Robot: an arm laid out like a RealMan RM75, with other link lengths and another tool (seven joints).
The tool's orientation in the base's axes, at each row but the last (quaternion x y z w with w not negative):
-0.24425 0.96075 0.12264 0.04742
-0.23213 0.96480 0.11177 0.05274
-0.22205 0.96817 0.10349 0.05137
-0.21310 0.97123 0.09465 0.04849
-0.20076 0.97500 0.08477 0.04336
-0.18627 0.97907 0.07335 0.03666
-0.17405 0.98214 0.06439 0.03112
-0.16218 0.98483 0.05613 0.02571
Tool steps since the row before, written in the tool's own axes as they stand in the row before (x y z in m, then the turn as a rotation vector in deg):
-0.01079 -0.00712 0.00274 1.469 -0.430 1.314
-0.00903 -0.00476 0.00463 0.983 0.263 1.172
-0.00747 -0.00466 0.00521 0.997 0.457 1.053
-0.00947 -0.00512 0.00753 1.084 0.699 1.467
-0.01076 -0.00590 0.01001 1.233 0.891 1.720
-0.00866 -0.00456 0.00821 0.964 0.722 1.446
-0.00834 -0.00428 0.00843 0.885 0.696 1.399
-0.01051 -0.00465 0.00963 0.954 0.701 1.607
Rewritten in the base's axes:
0.01296 -0.00041 -0.00253 -1.039 -0.698 -1.582
0.01043 0.00092 -0.00401 -0.934 0.081 -1.237
0.00903 0.00019 -0.00481 -1.038 0.219 -1.089
0.01114 0.00081 -0.00692 -1.197 0.484 -1.466
0.01271 0.00062 -0.00943 -1.397 0.647 -1.703
0.01009 0.00021 -0.00783 -1.097 0.545 -1.428
0.00963 -0.00001 -0.00814 -1.016 0.541 -1.378
0.01175 0.00010 -0.00931 -1.076 0.549 -1.589

